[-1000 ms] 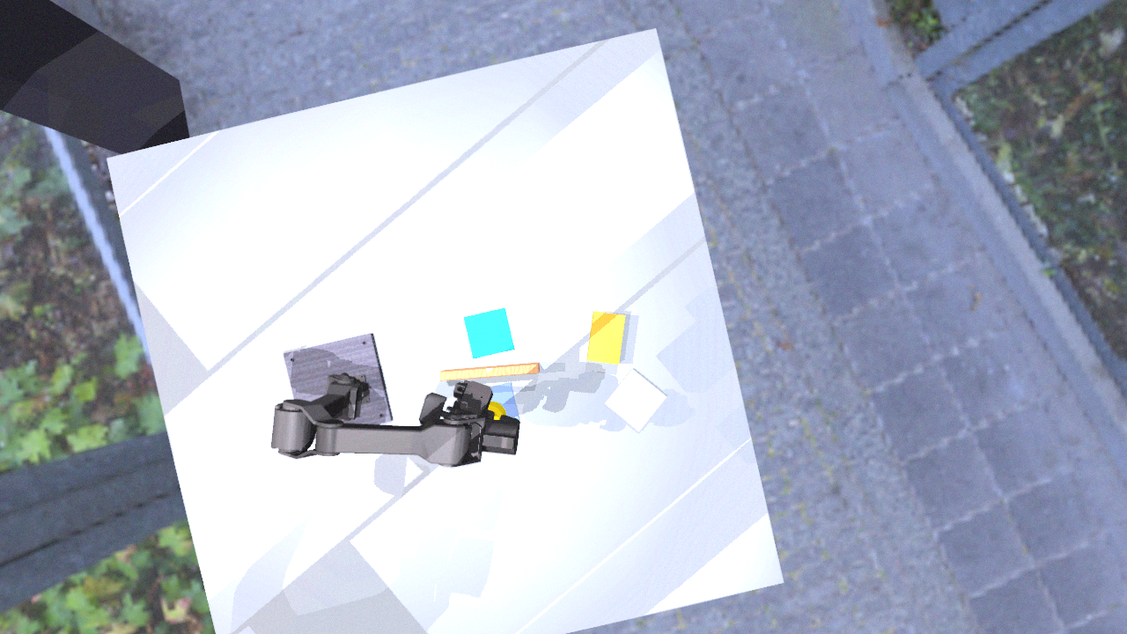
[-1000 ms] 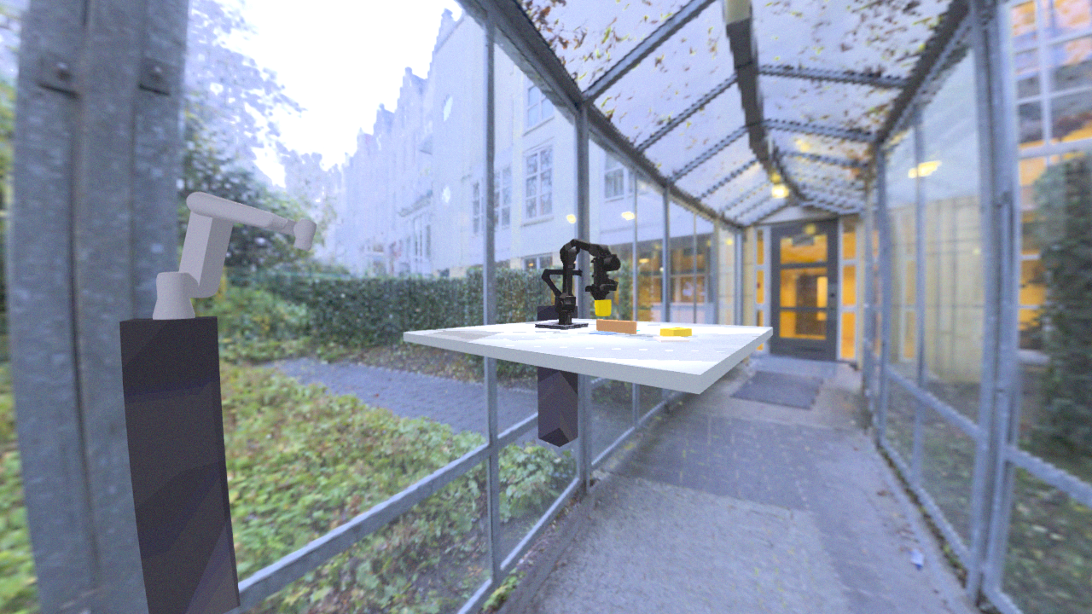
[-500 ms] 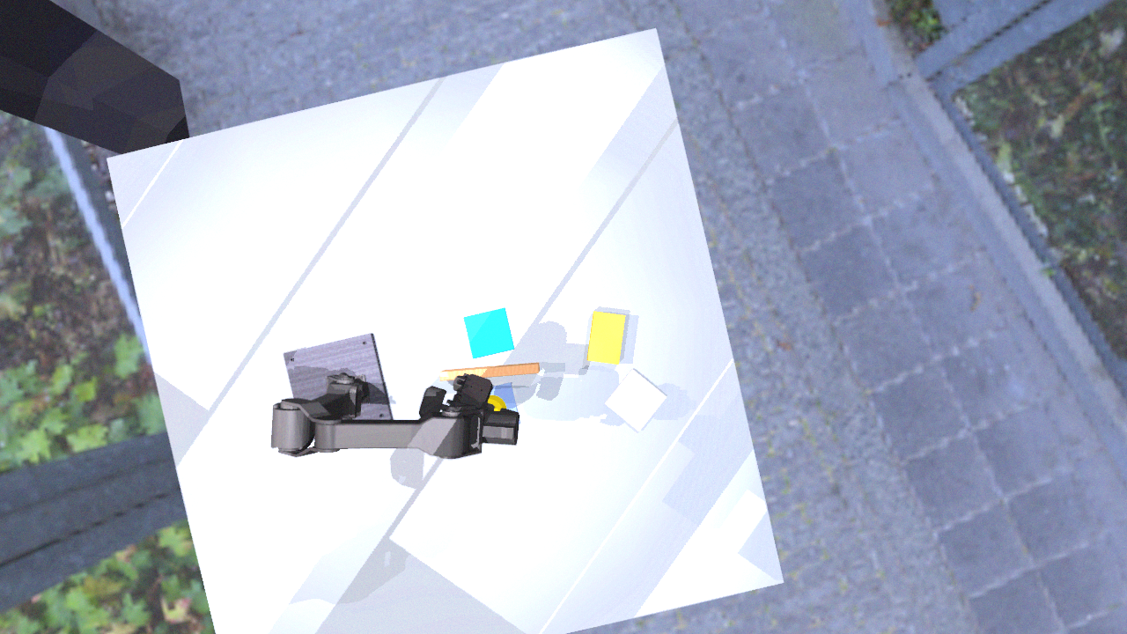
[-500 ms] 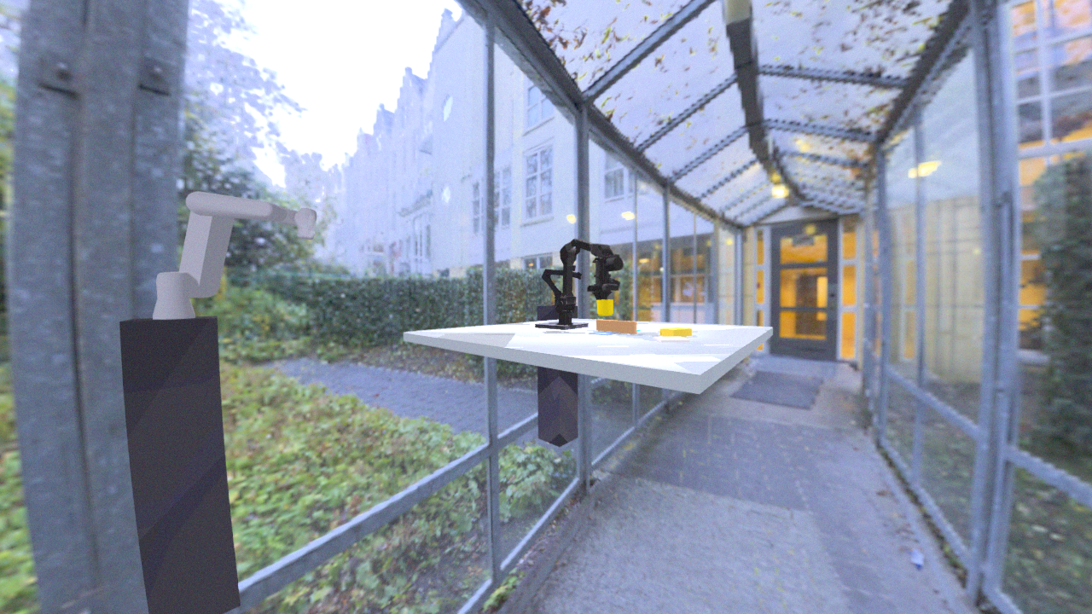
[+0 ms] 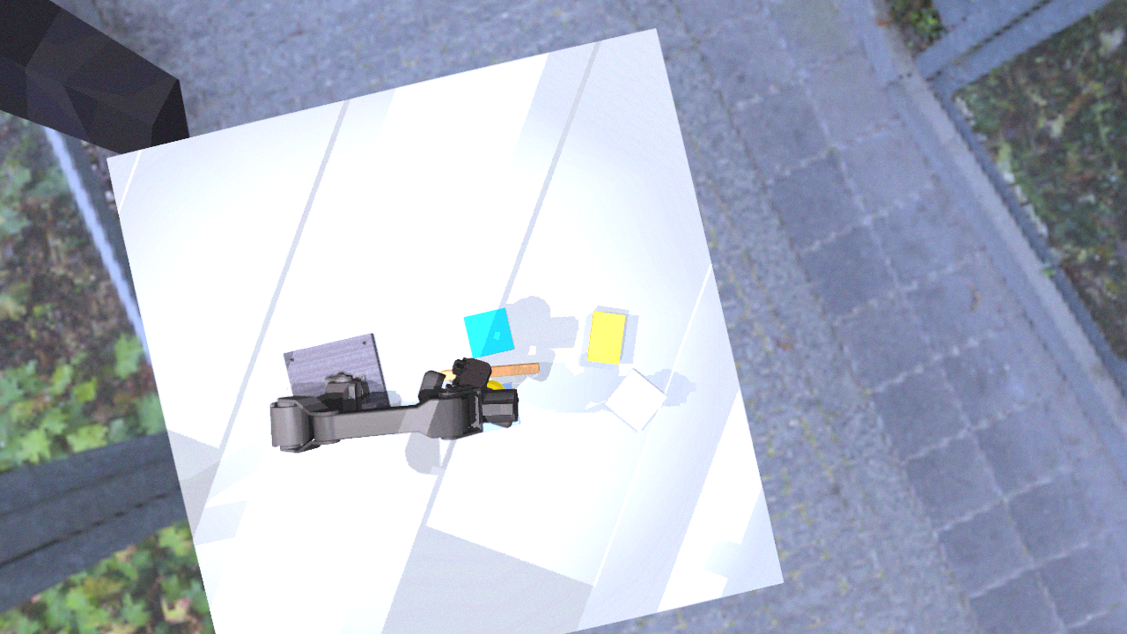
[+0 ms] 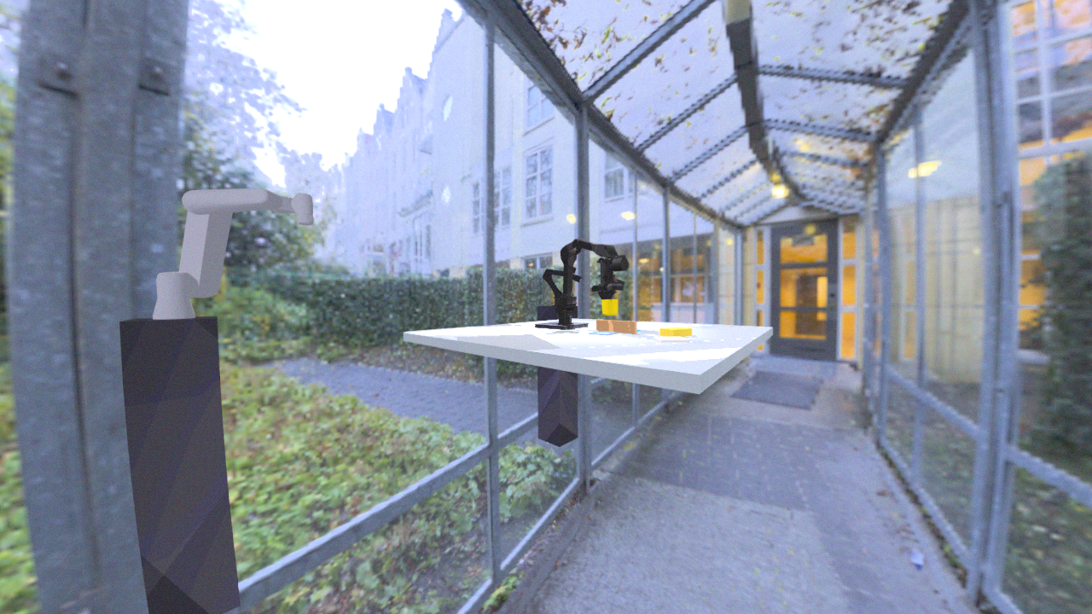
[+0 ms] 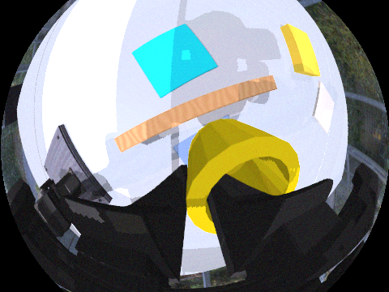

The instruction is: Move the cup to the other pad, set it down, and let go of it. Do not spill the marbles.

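Right now my gripper tip is 120 mm above the pale blue pad, 50 mm to the left of it and 20 mm short of it. Also, from my gripper tip: yellow cup 20 mm to the right, 20 mm ahead; white square 330 mm ahead, 110 mm below, 100 mm to the right; yellow block 290 mm ahead, 100 mm below, 50 mm to the left.
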